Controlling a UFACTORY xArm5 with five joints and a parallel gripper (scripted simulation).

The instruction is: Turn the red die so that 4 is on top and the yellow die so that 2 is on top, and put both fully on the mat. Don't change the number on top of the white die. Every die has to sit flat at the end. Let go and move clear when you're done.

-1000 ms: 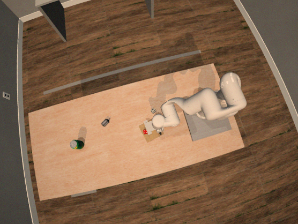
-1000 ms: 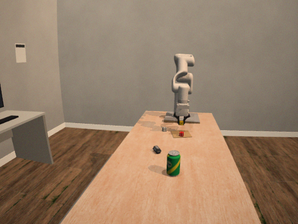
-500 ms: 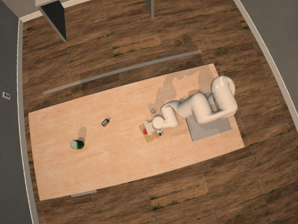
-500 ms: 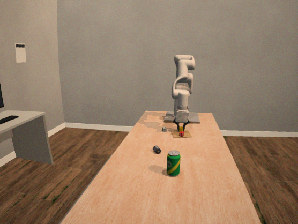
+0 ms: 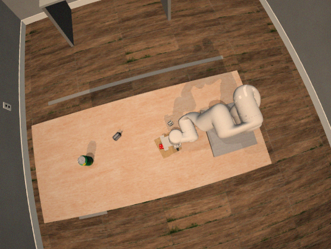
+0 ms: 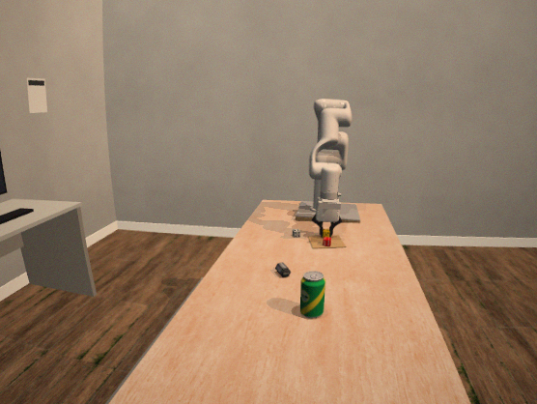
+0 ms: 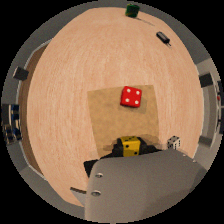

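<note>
Right now my hand is 1 cm above the yellow die. Round my hand: brown mat (4 cm ahead, 3 cm below, 1 cm to the left); then white die (13 cm to the right, 1 cm below, 1 cm ahead); then red die (9 cm ahead, 2 cm to the left, 1 cm below).
</note>
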